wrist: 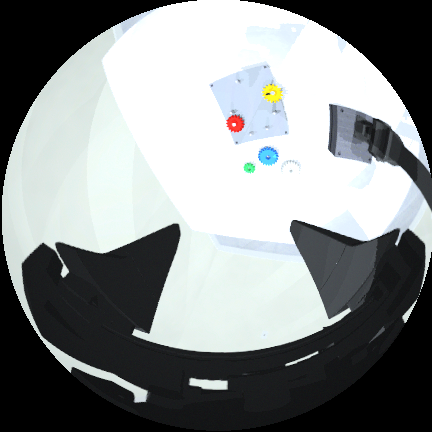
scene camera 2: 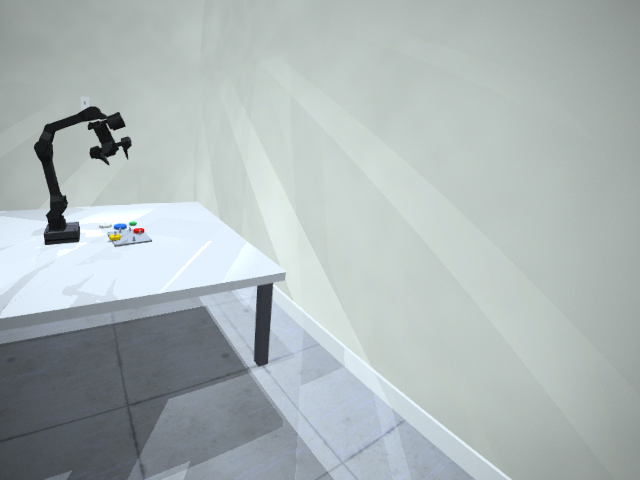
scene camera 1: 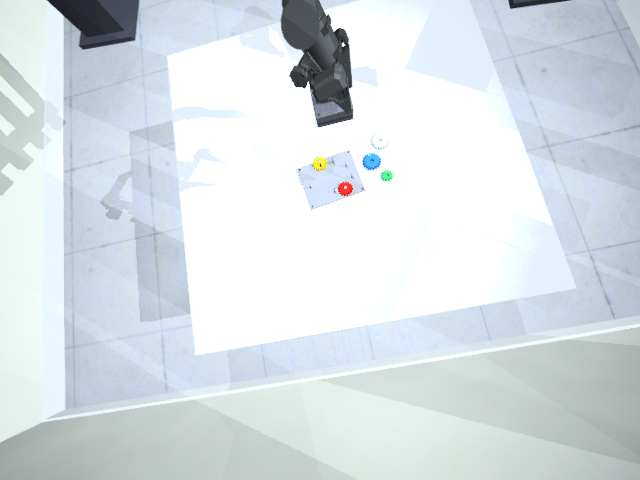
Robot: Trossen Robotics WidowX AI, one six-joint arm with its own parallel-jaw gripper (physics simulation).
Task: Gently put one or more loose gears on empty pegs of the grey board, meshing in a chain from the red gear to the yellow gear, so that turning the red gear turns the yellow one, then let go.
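Frame: origin at the arm's base, x ahead, y left, z up, level; metres.
Seen in the pictures: gripper, fingertip midpoint: (wrist: 236, 227) (scene camera 2: 118, 162) (scene camera 1: 350, 99); arm's base, link origin: (wrist: 363, 129) (scene camera 2: 57, 229).
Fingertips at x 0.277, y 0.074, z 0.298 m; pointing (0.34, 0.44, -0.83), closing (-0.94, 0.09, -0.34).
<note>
Offsets run from my fingertips to a thing's top centre. "*": to the spot under its first point. Level surfaces: height alone.
The grey board @(dx +0.032, dy -0.071, dz -0.324 m) (scene camera 1: 323, 180) (scene camera 2: 129, 240) (wrist: 250, 100) lies flat on the table with several bare pegs. The yellow gear @(* dx -0.016, dy -0.103, dz -0.329 m) (scene camera 1: 320, 164) (scene camera 2: 114, 237) (wrist: 272, 93) and the red gear @(dx +0.083, dy -0.017, dz -0.329 m) (scene camera 1: 345, 189) (scene camera 2: 139, 230) (wrist: 235, 124) sit on it, apart from each other. Loose beside the board lie a blue gear @(dx -0.017, dy +0.086, dz -0.337 m) (scene camera 1: 371, 161) (scene camera 2: 120, 226) (wrist: 268, 156), a smaller green gear @(dx +0.044, dy +0.137, dz -0.337 m) (scene camera 1: 387, 175) (scene camera 2: 132, 223) (wrist: 249, 168) and a white gear @(dx -0.096, dy +0.124, dz -0.337 m) (scene camera 1: 379, 141) (scene camera 2: 105, 225) (wrist: 291, 167). My gripper (scene camera 2: 118, 161) (wrist: 236, 227) is open and empty, high above the table; its fingers are hidden in the first scene view.
The arm's base (scene camera 1: 334, 114) (scene camera 2: 62, 233) (wrist: 347, 132) stands on the white table @(dz -0.354 m) (scene camera 1: 310, 289) (scene camera 2: 206, 268), close to the board and the white gear. A wall (scene camera 2: 439, 180) stands beyond the table's edge.
</note>
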